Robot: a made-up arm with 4 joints.
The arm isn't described. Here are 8 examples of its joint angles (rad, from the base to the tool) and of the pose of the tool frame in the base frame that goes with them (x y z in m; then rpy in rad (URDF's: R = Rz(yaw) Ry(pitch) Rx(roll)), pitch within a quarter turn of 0, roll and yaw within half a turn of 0).
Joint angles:
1: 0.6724 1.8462 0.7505 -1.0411
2: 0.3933 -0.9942 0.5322 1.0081
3: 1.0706 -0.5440 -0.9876 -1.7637
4: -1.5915 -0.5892 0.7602 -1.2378
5: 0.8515 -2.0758 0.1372 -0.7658
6: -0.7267 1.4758 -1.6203 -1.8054
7: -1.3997 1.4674 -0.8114 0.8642
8: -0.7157 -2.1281 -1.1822 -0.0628
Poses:
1: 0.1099 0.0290 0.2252 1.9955 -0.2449 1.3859
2: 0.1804 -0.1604 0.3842 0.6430 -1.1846 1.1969
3: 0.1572 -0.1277 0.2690 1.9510 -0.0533 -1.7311
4: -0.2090 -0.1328 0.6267 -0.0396 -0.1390 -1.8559
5: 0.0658 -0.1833 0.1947 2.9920 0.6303 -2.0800
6: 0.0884 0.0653 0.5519 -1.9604 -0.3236 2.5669
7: -0.0573 0.0471 0.6146 -0.4456 -0.7528 -0.1398
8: 0.1108 -0.2018 0.5286 -2.6349 -0.5965 -0.3198
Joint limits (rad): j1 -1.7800..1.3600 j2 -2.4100..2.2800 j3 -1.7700..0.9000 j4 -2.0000..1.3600
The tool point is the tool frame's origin. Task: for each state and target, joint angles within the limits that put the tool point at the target. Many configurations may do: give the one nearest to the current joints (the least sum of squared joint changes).
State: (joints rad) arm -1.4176 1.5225 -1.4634 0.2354
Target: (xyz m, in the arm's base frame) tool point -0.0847 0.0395 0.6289
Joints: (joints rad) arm -1.7800 1.8857 -1.4689 0.2354
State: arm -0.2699 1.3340 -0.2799 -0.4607
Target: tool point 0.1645 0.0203 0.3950
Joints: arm -0.1706 2.0404 0.1446 -0.4457
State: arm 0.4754 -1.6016 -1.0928 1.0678
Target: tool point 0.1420 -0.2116 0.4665
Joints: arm -0.1296 -1.6483 -1.5548 1.0418
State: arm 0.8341 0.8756 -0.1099 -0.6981
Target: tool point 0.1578 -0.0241 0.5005
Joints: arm 0.0847 0.3673 0.0471 -0.7336
